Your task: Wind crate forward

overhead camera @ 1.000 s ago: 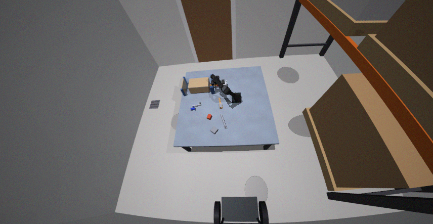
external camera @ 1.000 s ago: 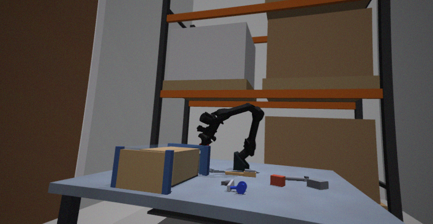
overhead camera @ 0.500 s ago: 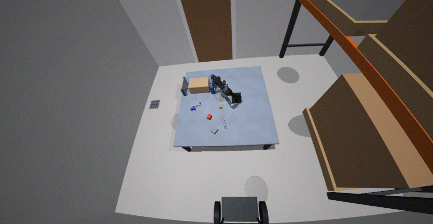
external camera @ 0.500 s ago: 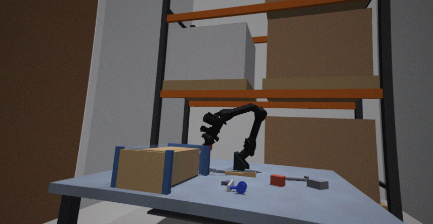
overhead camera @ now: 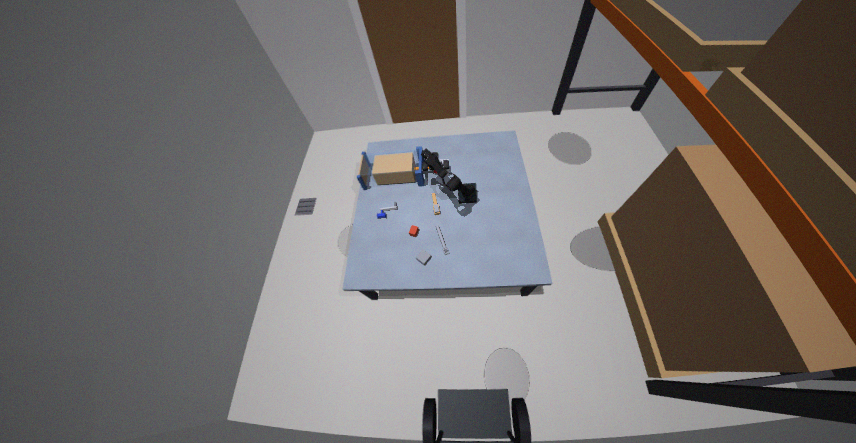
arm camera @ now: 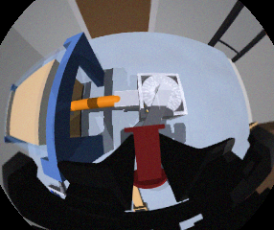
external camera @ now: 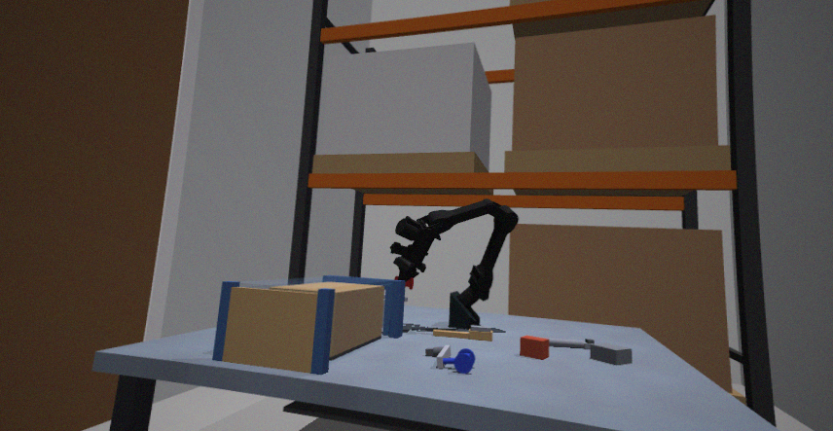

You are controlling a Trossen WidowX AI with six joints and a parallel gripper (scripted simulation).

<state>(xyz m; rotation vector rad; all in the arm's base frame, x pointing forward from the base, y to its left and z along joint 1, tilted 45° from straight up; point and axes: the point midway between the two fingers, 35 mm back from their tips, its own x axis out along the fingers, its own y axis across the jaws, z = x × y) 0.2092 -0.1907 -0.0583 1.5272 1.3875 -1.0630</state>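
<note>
Now: gripper tip 3 cm above the winch handle, 2 cm to the left of it and 2 cm past it. The rest, counted from my gripper tip: blue frame: 11 cm ahead, 8 cm to the right, 3 cm below; red knob: 2 cm to the left; grey winch: 10 cm below, 8 cm to the right, 7 cm behind.
</note>
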